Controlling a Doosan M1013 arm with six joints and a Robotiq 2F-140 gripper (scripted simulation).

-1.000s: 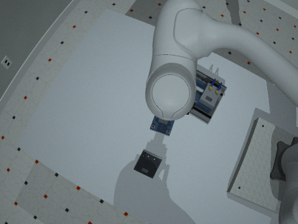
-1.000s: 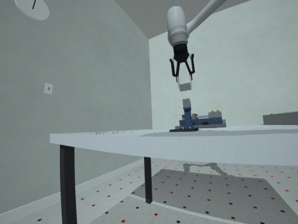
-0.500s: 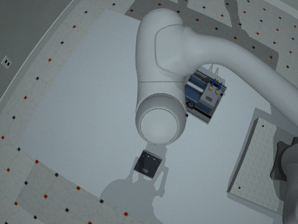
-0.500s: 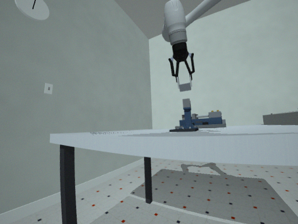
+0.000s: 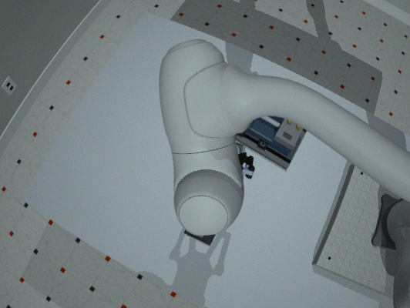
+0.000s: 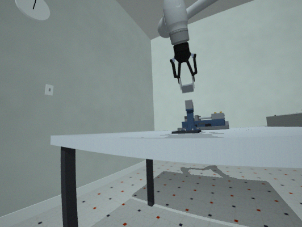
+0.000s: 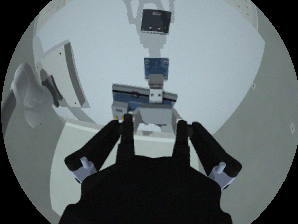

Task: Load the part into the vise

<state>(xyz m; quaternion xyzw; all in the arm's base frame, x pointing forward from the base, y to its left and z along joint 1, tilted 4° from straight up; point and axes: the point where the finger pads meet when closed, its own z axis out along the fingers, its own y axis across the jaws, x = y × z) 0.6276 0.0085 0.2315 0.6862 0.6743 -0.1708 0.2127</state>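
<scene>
Now: the part 2 cm to the right of my hand and 2 cm below it. Round my hand: vise: 22 cm below, 21 cm to the right, 7 cm behind; air cylinder: 19 cm to the right, 18 cm below, 16 cm behind.
</scene>
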